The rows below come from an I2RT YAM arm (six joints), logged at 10 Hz.
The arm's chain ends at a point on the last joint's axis. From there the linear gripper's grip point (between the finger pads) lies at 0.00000 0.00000 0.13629 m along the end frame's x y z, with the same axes.
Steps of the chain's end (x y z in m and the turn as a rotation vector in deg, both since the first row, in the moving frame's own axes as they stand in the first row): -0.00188 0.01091 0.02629 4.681 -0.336 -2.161; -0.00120 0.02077 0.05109 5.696 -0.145 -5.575; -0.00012 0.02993 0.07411 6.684 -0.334 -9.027; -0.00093 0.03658 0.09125 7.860 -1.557 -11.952; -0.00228 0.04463 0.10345 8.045 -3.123 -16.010
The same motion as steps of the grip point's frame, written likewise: -0.00289 -0.00019 0.02583 4.681 -0.336 -2.161; -0.00220 0.00728 0.05042 5.696 -0.145 -5.575; -0.00216 0.01419 0.07318 6.684 -0.334 -9.027; -0.00653 0.01846 0.08992 7.860 -1.557 -11.952; -0.01224 0.02684 0.10192 8.045 -3.123 -16.010
